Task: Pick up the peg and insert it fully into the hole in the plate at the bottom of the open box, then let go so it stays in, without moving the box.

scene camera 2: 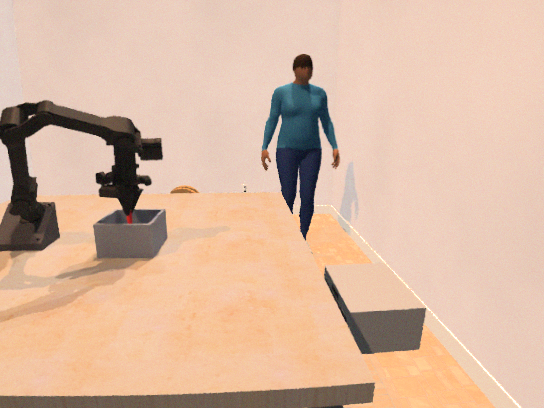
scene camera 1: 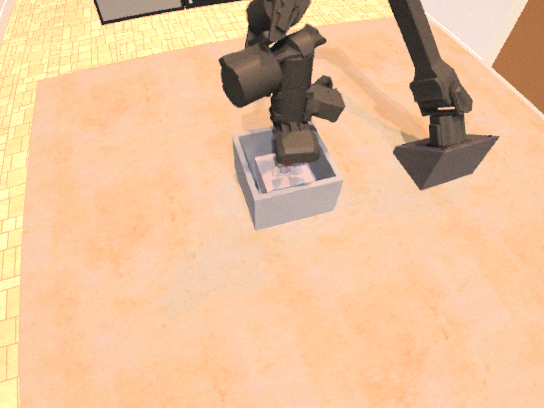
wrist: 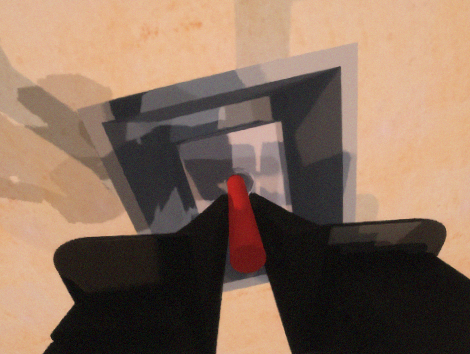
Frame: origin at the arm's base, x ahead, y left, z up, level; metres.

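Seen in the pictures: gripper, fingertip midpoint: (scene camera 2: 129, 214) (wrist: 238, 200); arm's base, origin of the base link: (scene camera 2: 33, 213) (scene camera 1: 449, 143).
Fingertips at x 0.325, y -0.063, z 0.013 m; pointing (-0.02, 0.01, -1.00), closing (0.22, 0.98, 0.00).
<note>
Pixels of each thing's top centre, then the offset from my fingertips to it. "*": a spot on its surface instead. Level surfaces: height alone.
- red peg, middle of its top: (wrist: 248, 258) (scene camera 1: 289, 131) (scene camera 2: 127, 198) 0.000 m left, 0.000 m ahead, 0.048 m up
- grey open box, middle of its top: (wrist: 244, 202) (scene camera 1: 285, 155) (scene camera 2: 131, 216) 0.003 m left, 0.006 m ahead, 0.006 m down
- pale square plate, middle of its top: (wrist: 239, 183) (scene camera 1: 284, 168) 0.003 m left, 0.006 m ahead, 0.043 m down
- hole, surface spot: (wrist: 246, 183) * 0.009 m left, 0.012 m ahead, 0.056 m down
- table, its level: 0.104 m down
The red peg (scene camera 1: 287, 164) (scene camera 2: 129, 218) (wrist: 246, 235) is upright or nearly so. My gripper (scene camera 2: 128, 212) (wrist: 238, 200) is shut on the peg, with its fingertips around the level of the box's rim. The grey open box (scene camera 1: 295, 206) (scene camera 2: 117, 242) (wrist: 350, 95) stands upright on the table. The pale square plate (scene camera 1: 271, 181) (wrist: 270, 134) lies at its bottom. In the wrist view, the peg's lower tip overlaps the left part of the hole (wrist: 246, 183), and part of the hole's ring shows to its right. The views do not settle whether the tip is above or in the hole.
The box's walls surround the peg's lower part. The arm's base (scene camera 1: 447, 157) (scene camera 2: 30, 234) stands on the table (scene camera 1: 150, 325) (scene camera 2: 200, 320) near the box. Beyond the table's edge are a grey block (scene camera 2: 385, 325) and a standing person (scene camera 2: 299, 120).
</note>
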